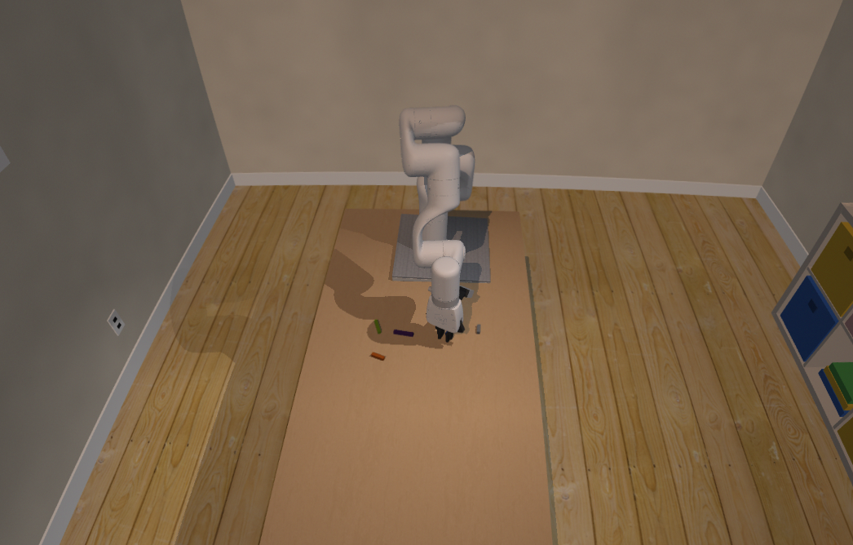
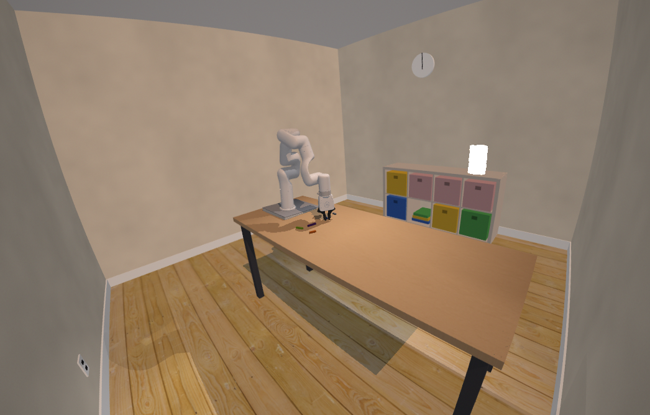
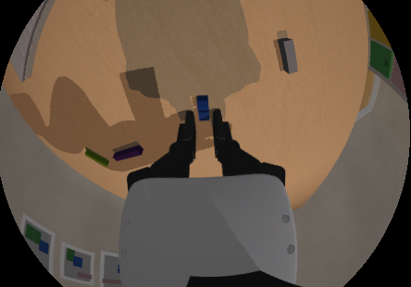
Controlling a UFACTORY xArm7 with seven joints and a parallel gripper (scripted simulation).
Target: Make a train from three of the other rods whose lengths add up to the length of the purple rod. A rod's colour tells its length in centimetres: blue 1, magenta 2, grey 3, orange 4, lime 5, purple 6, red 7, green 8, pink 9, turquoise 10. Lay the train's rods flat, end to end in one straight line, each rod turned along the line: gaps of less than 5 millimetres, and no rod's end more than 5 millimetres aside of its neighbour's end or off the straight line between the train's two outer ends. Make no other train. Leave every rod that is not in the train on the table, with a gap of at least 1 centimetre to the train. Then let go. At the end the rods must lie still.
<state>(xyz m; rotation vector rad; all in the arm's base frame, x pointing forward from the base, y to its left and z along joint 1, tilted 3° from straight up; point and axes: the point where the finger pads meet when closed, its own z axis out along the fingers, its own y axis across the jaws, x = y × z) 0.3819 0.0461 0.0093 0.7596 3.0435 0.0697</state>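
Right now the orange rod is 80 mm ahead of my hand, 200 mm to the right of it and 20 mm below it. Also, from my hand: grey rod 30 mm behind, 100 mm to the left, 20 mm below; then lime rod 40 mm behind, 210 mm to the right, 20 mm below; then purple rod 10 mm behind, 130 mm to the right, 20 mm below.
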